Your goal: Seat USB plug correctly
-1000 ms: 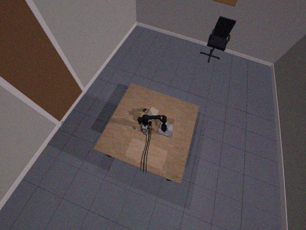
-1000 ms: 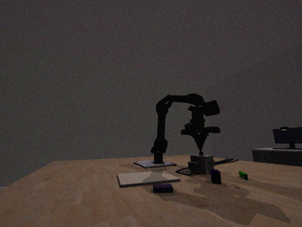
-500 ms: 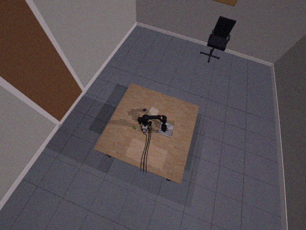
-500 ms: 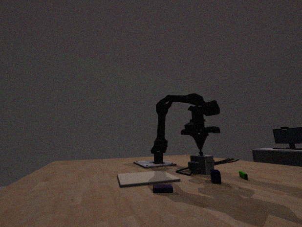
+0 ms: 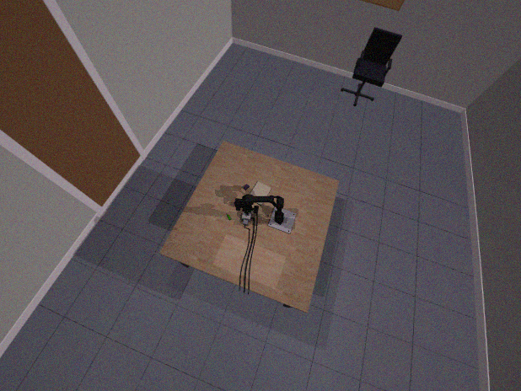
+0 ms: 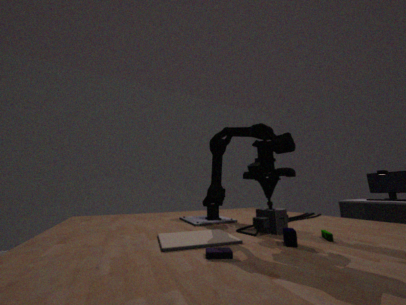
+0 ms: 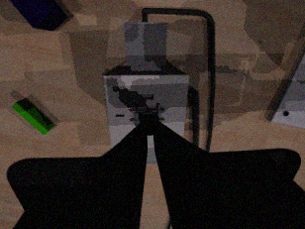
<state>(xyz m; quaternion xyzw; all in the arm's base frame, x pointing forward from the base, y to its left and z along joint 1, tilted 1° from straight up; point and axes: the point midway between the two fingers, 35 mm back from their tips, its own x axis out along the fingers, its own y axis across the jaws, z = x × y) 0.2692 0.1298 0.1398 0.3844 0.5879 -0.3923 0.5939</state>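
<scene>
Now: the USB socket 1 cm to the left of my gripper tip and 5 cm below it. From my gripper tip the other things lie so: dark blue block (14 cm ahead, 4 cm to the right, 10 cm below); then green block (13 cm ahead, 10 cm to the left, 11 cm below); then dark USB plug (2 cm below).
</scene>
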